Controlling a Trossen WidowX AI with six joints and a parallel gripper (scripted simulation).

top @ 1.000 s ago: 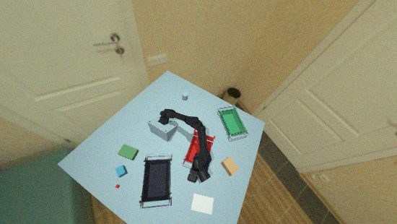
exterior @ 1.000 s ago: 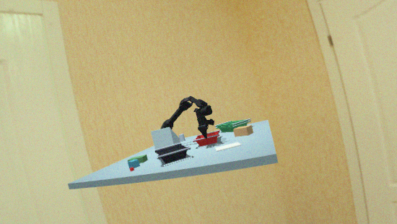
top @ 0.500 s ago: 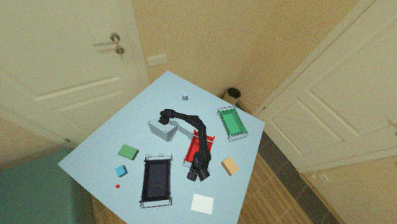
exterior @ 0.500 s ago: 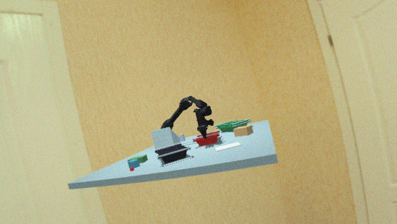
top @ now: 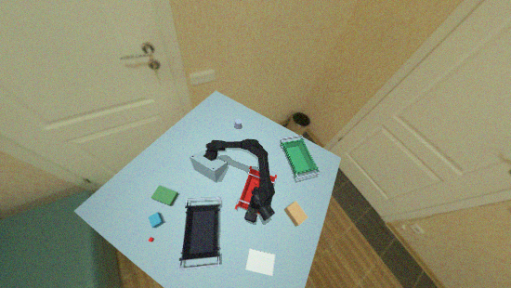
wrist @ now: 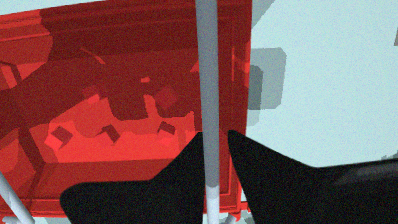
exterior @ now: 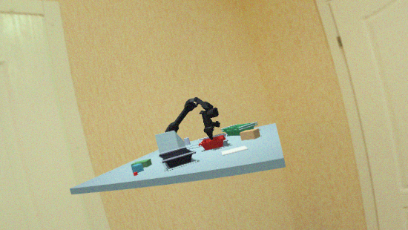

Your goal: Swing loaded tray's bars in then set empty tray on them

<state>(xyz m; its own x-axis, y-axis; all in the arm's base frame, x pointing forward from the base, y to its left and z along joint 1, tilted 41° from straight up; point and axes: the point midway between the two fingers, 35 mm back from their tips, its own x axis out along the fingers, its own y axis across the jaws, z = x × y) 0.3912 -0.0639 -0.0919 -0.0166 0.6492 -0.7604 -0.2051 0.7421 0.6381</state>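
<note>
The black tray is 25 cm to the right of my gripper tip, 18 cm behind it and 2 cm below it. From my gripper tip the other things lie so: green block 49 cm behind, 21 cm to the right, 4 cm below; white plate 22 cm to the right, 19 cm ahead, 6 cm below; tan block 26 cm ahead, 12 cm to the left, 3 cm below.
</note>
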